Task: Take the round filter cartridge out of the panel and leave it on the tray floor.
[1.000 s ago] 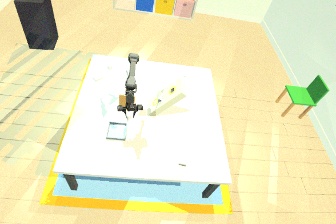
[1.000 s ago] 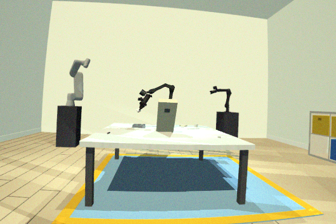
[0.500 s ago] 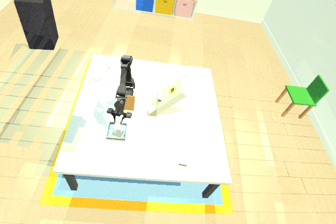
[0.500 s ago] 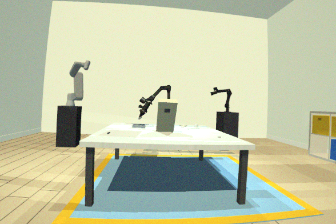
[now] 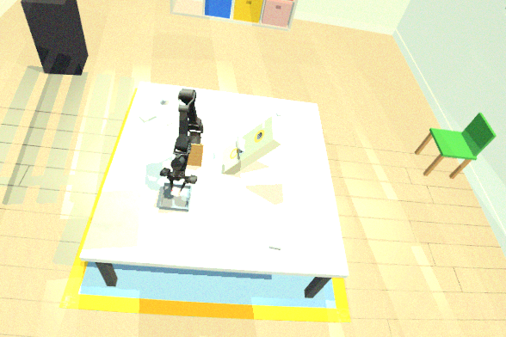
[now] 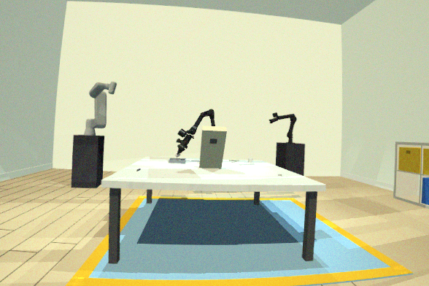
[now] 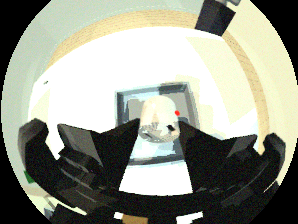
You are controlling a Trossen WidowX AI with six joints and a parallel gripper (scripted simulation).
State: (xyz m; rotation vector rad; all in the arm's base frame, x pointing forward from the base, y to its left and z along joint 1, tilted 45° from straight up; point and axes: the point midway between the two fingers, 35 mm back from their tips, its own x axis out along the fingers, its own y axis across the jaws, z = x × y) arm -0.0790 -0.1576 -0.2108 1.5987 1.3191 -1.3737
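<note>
My gripper tip is 70 mm above the shallow square tray. Round my gripper tip: filter cartridge right at my gripper tip; then service panel 410 mm ahead, 240 mm to the left, 100 mm above.
</note>
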